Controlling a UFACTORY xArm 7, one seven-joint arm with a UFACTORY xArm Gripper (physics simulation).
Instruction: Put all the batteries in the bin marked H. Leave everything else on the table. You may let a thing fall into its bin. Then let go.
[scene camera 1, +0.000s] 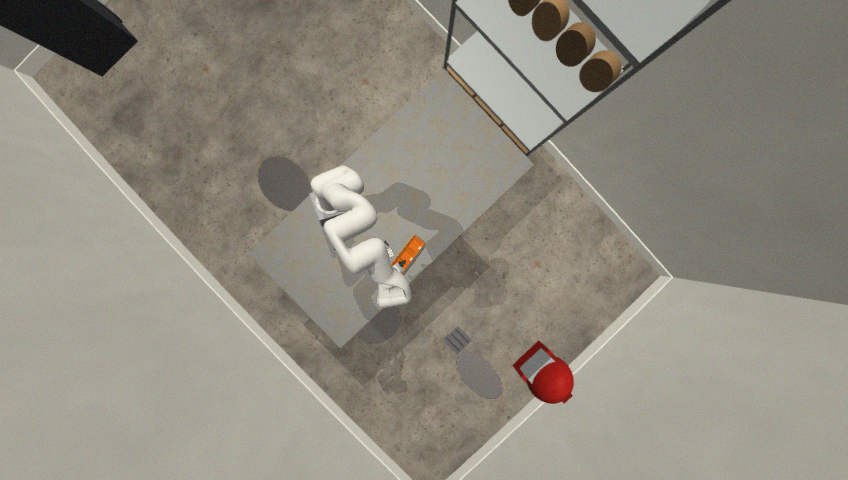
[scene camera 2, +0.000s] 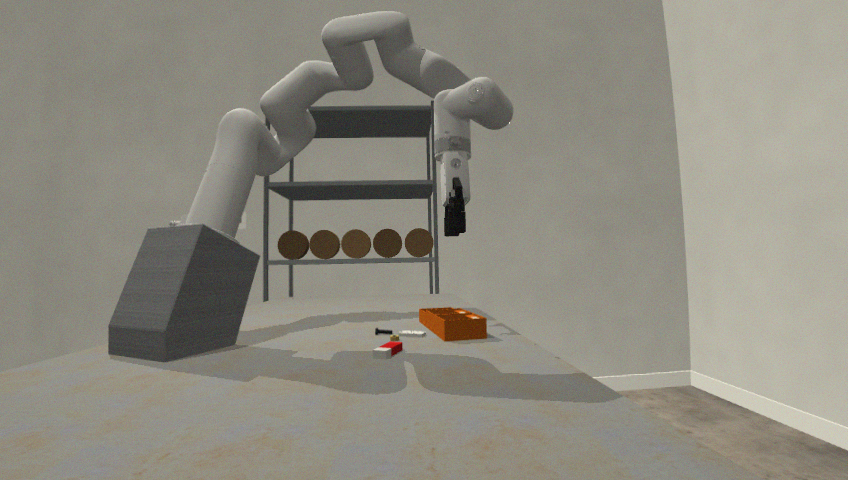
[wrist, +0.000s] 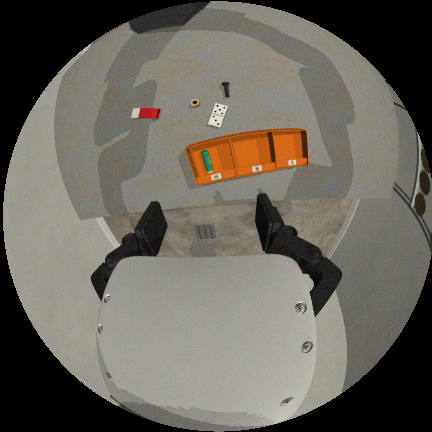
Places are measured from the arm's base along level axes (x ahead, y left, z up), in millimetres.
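Pixels of known places: gripper, fingertip midpoint: (scene camera 2: 454, 234) (wrist: 207, 209); arm's base, origin of the base link: (scene camera 2: 206, 242).
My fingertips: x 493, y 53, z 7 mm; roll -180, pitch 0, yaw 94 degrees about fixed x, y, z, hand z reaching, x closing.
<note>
Ahead of a thing's pixels: the offset from my fingertips to its top centre. "spot": to the spot under its first point. Level surfaces: height alone.
A green battery @[dx +11, dy -14, dz -182 mm] (wrist: 207, 161) lies in the leftmost compartment of the orange three-part bin @[dx -15, dy +79, dz -164 mm] (scene camera 2: 464, 328) (wrist: 252, 173), as seen in the wrist view. That compartment's label @[dx +37, dy +4, dz -169 mm] (wrist: 216, 176) looks like an H seen upside down. The other two compartments hold nothing visible and bear labels that look like R @[spot: dx +20, dy +88, dz -169 mm] (wrist: 257, 169) and S @[spot: dx -2, dy +170, dz -176 mm] (wrist: 292, 162). My gripper (wrist: 207, 209) (scene camera 2: 455, 233) is open and empty, high above the table near the bin. In scene camera 1 the fingers are hidden under the arm, and the bin (scene camera 1: 414, 244) shows beside it.
On the table @[dz -204 mm] (scene camera 2: 297, 428) lie a red and white block @[dx -120, dy -145, dz -191 mm] (scene camera 2: 387, 349) (wrist: 145, 113), a brass nut @[dx -122, dy -36, dz -195 mm] (scene camera 2: 394, 337) (wrist: 195, 103), a white domino @[dx -90, dy +9, dz -197 mm] (scene camera 2: 411, 333) (wrist: 218, 115) and a black bolt @[dx -151, dy +26, dz -190 mm] (scene camera 2: 383, 331) (wrist: 226, 89). A shelf unit (scene camera 2: 266, 279) stands behind the table.
</note>
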